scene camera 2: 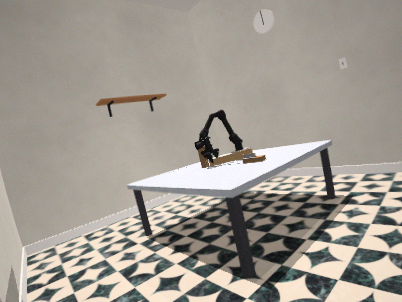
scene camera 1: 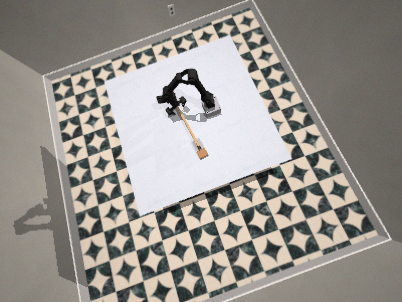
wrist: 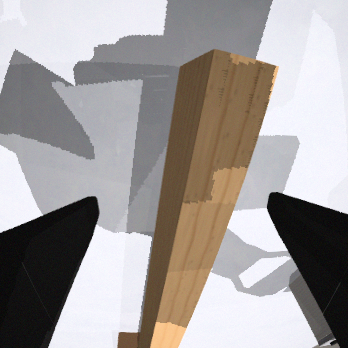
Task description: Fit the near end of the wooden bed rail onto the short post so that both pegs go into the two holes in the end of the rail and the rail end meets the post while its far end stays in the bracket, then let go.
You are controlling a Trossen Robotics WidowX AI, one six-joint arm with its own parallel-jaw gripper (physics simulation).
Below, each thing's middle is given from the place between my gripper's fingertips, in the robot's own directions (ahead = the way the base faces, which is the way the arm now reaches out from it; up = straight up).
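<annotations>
My hand's 20 mm below the wooden bed rail [wrist: 221, 98], and it's 20 mm beyond the rail and 150 mm to the right of it.
</annotations>
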